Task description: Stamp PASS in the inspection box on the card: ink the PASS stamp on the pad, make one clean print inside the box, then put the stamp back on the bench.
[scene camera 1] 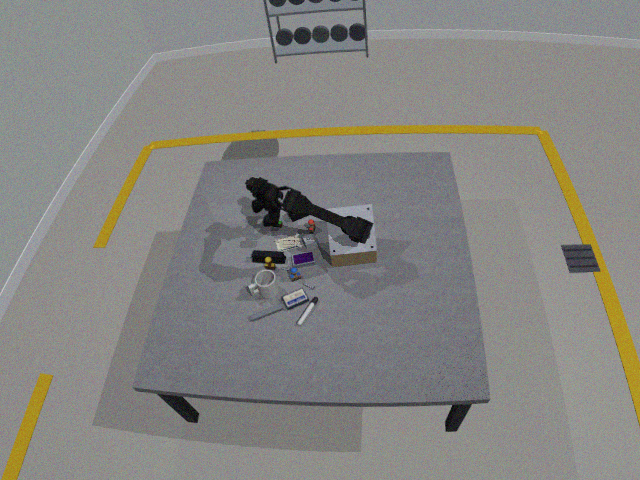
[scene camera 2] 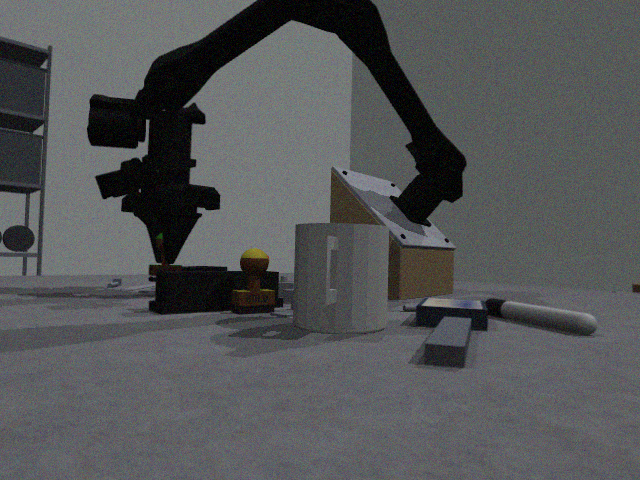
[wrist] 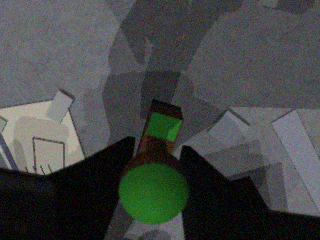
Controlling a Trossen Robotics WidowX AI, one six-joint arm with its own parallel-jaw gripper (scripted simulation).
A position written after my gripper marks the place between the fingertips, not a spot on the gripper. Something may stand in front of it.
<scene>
I see my gripper [scene camera 2: 164,263], a green-knobbed stamp [wrist: 154,186], a yellow-knobbed stamp [scene camera 2: 254,262], a marker [scene camera 2: 578,322] and a black block [scene camera 2: 177,292].
My gripper also shows in the wrist view [wrist: 157,148]. The wrist view does not show the yellow-knobbed stamp: it is out of frame. The wrist view misses the marker: it is out of frame.
</scene>
